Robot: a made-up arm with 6 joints.
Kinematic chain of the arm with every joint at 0, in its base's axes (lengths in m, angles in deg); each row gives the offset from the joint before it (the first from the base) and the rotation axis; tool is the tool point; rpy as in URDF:
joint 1: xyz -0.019 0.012 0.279 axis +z
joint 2: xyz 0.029 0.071 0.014 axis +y
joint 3: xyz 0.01 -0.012 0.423 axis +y
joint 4: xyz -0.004 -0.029 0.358 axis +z
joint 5: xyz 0.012 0.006 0 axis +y
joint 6: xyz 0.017 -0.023 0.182 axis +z
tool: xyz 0.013 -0.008 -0.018 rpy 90 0 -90
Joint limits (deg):
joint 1: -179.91..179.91
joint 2: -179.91..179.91
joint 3: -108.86..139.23
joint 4: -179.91..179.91
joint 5: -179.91..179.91
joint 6: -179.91..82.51
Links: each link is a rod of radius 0.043 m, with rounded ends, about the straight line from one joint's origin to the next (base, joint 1, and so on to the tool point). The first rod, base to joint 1, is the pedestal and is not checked.
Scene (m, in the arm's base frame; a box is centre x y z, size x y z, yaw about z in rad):
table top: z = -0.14
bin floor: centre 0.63 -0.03 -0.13 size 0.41 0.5 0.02 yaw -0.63
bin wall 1: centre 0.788 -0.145 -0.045 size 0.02 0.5 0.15 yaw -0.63
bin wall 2: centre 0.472 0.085 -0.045 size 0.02 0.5 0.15 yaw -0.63
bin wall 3: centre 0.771 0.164 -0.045 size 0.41 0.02 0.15 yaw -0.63
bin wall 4: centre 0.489 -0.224 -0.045 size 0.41 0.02 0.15 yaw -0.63
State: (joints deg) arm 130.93 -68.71 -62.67 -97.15 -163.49 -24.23
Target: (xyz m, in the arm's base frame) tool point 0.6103 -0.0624 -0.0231
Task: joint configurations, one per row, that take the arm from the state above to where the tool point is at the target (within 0.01 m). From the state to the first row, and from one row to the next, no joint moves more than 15 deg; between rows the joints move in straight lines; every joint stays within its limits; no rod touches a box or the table.
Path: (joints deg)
1: 140.61 -70.48 -55.44 -83.10 -155.26 -24.42
2: 150.28 -72.26 -48.21 -69.04 -147.03 -24.62
3: 159.96 -74.03 -40.98 -54.99 -138.80 -24.81
4: 169.63 -75.80 -33.75 -40.94 -130.57 -25.01
5: 179.31 -77.58 -26.52 -26.89 -122.34 -25.20
6: 179.61 -86.80 -22.93 -27.07 -114.67 -24.64
7: 179.91 -96.03 -19.35 -27.25 -106.99 -24.08

